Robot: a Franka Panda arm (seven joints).
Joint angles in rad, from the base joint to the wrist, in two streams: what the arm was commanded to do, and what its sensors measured. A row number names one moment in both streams.
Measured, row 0:
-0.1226 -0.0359 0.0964 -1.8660 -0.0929 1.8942 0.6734
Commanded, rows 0 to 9:
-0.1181 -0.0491 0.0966 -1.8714 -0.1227 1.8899 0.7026
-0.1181 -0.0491 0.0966 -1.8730 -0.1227 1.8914 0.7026
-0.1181 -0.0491 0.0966 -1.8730 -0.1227 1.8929 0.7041
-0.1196 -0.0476 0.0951 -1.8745 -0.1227 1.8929 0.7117
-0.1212 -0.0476 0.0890 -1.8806 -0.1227 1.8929 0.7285
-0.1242 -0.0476 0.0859 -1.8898 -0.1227 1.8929 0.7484
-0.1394 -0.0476 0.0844 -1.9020 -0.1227 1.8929 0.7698
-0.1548 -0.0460 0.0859 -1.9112 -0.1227 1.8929 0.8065
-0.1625 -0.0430 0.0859 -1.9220 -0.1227 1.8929 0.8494
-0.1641 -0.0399 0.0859 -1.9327 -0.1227 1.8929 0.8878
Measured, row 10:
-0.1423 -0.0359 0.0820 -1.8951 -0.1026 1.8942 0.7804
